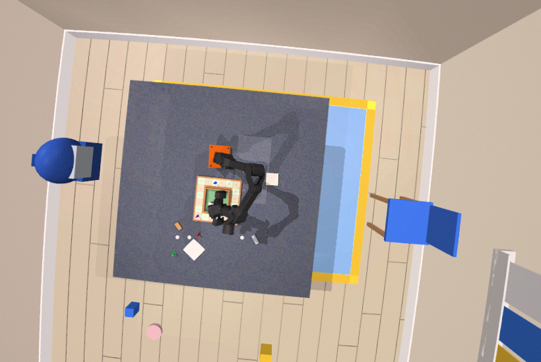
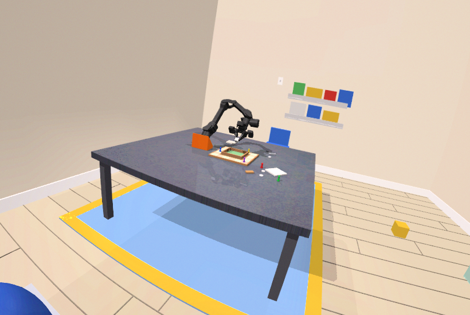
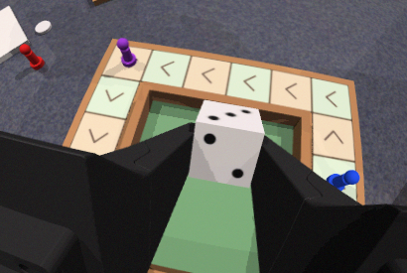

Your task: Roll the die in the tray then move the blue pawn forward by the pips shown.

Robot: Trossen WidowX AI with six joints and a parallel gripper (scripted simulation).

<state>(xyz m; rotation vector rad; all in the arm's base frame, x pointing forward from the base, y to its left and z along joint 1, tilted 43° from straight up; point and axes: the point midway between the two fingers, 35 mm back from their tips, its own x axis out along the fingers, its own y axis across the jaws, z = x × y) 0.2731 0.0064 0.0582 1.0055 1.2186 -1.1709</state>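
Now: the white die right at my gripper tip. Round my gripper tip: blue pawn (11 cm behind, 9 cm below, 2 cm to the right); then green tray (11 cm below); then yellow pawn (12 cm to the left, 9 cm below, 6 cm ahead).
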